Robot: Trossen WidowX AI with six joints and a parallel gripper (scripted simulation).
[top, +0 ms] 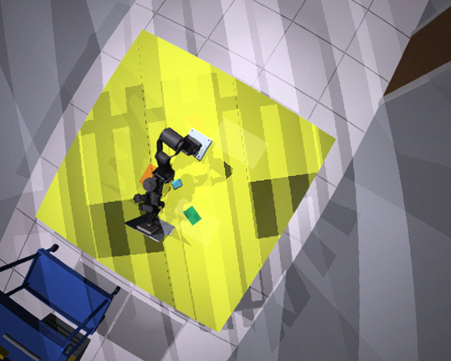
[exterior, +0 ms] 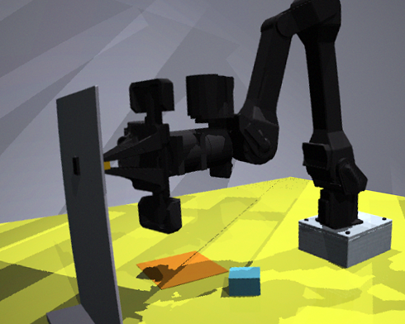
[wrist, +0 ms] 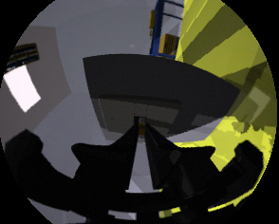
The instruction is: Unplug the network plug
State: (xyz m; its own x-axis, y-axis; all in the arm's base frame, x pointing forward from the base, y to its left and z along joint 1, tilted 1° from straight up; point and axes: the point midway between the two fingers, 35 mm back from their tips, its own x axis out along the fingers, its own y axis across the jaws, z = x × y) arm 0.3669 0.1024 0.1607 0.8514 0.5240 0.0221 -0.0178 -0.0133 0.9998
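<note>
The orange marked square lies 12 cm behind my gripper tip, 18 cm to the right of it and 21 cm below it. Round my gripper tip: flat green patch: 12 cm behind, 12 cm to the left, 21 cm below; grey upright panel: 3 cm ahead, 1 cm to the left, 8 cm below; network plug: 1 cm ahead.
</note>
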